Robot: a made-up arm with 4 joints.
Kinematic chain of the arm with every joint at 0, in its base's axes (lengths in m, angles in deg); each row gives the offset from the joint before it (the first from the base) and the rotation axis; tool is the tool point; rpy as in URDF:
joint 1: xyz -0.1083 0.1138 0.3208 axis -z
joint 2: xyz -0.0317 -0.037 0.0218 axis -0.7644 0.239 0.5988
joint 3: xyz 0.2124 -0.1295 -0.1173 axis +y
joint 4: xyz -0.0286 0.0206 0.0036 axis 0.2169 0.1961 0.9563
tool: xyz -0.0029 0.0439 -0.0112 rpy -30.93 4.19 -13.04
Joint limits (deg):
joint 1: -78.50..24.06
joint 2: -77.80..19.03
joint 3: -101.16..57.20
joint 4: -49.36..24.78
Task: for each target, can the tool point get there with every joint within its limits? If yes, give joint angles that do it. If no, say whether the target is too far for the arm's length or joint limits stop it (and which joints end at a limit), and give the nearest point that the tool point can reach.
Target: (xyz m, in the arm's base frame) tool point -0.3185 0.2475 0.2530
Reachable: no: joint limits stop it (at a limit: joint 1, joint 2, joint 3) | nearest point 0.0089 0.2521 0.2571 | short by 0.328 m
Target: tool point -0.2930 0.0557 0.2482
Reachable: no: joint limits stop it (at a limit: joint 1, joint 2, joint 4) | nearest point -0.0650 -0.0482 0.2195 | short by 0.252 m
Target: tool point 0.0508 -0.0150 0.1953
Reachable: yes | joints 2.71 -61.69 -50.14 -21.02
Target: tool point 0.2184 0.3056 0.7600
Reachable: no: too far | nearest point 0.0504 0.2070 0.2664 | short by 0.531 m
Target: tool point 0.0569 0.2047 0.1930
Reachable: yes | joints -61.80 -1.84 -46.60 9.52
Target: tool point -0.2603 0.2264 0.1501
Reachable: no: joint limits stop it (at a limit: joint 1, joint 2, joint 4) | nearest point 0.0051 0.2324 0.1897 | short by 0.268 m
